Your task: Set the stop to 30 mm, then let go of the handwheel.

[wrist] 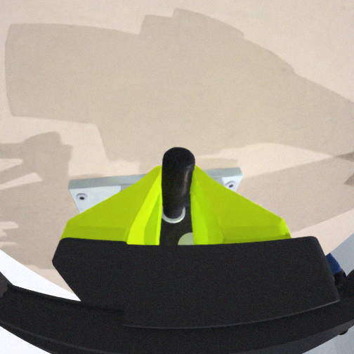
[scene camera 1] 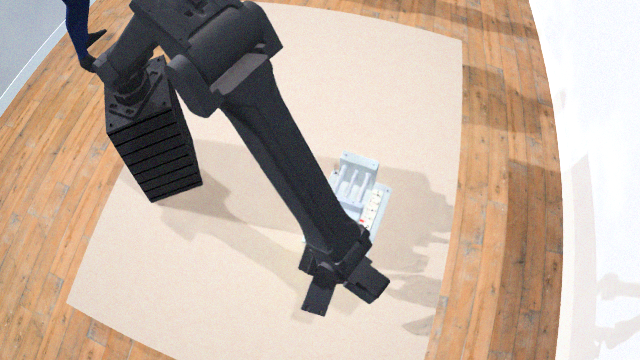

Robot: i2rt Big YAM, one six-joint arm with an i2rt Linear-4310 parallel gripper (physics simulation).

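Where they show: arm's base, link origin: (scene camera 1: 135, 93).
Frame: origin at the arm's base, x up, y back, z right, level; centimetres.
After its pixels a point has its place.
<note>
My gripper (wrist: 175, 174) is shut on the upright black crank handle of the handwheel, with its two lime-green fingers on either side of it. The handle (wrist: 176, 192) stands on a dark part of the handwheel (wrist: 169, 235); the fingers hide most of the wheel. The light grey stop device (scene camera 1: 359, 160) @(x -21.9, y -45.6, z -12.5 cm) (wrist: 100, 193) lies under the forearm in the scene view, with its guide rods showing. A red pointer mark (scene camera 1: 361, 220) @(x -26.2, y -49.9, z -1.0 cm) is near the lower end of its pale scale strip (scene camera 1: 373, 201) @(x -26.4, y -51.1, z -6.3 cm). The scale numbers are too small to read. The fingers are hidden in the scene view.
The arm's black ribbed pedestal (scene camera 1: 157, 157) @(x -14.8, y -4.6, z 5.2 cm) stands at the left on a beige mat (scene camera 1: 210, 300) @(x -31.9, y -24.3, z 27.0 cm). Wooden floor (scene camera 1: 500, 225) surrounds the mat. A person's dark blue leg (scene camera 1: 76, 27) shows behind the arm's base. The arm's shadow falls across the mat.
</note>
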